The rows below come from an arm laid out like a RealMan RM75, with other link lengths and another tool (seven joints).
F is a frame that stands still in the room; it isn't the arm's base.
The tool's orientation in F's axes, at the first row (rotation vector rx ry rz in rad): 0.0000 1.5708 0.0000
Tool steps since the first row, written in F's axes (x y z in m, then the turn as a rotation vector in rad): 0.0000 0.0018 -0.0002 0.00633 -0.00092 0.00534; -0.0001 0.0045 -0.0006 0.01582 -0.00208 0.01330; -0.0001 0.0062 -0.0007 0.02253 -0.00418 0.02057; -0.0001 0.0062 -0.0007 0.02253 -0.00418 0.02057; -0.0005 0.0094 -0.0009 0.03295 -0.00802 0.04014; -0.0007 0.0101 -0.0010 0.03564 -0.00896 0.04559; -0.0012 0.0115 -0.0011 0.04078 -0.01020 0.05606; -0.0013 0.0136 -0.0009 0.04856 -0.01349 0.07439; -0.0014 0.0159 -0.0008 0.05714 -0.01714 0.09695; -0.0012 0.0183 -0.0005 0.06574 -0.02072 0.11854
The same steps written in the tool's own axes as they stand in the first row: 0.0002 0.0018 0.0000 -0.00534 -0.00092 0.00633; 0.0006 0.0045 -0.0001 -0.01330 -0.00208 0.01582; 0.0007 0.0062 -0.0001 -0.02057 -0.00418 0.02253; 0.0007 0.0062 -0.0001 -0.02057 -0.00418 0.02253; 0.0009 0.0094 -0.0005 -0.04014 -0.00802 0.03295; 0.0010 0.0101 -0.0007 -0.04559 -0.00896 0.03564; 0.0011 0.0115 -0.0012 -0.05606 -0.01020 0.04078; 0.0009 0.0136 -0.0013 -0.07439 -0.01349 0.04856; 0.0008 0.0159 -0.0014 -0.09695 -0.01714 0.05714; 0.0005 0.0183 -0.0012 -0.11854 -0.02072 0.06574
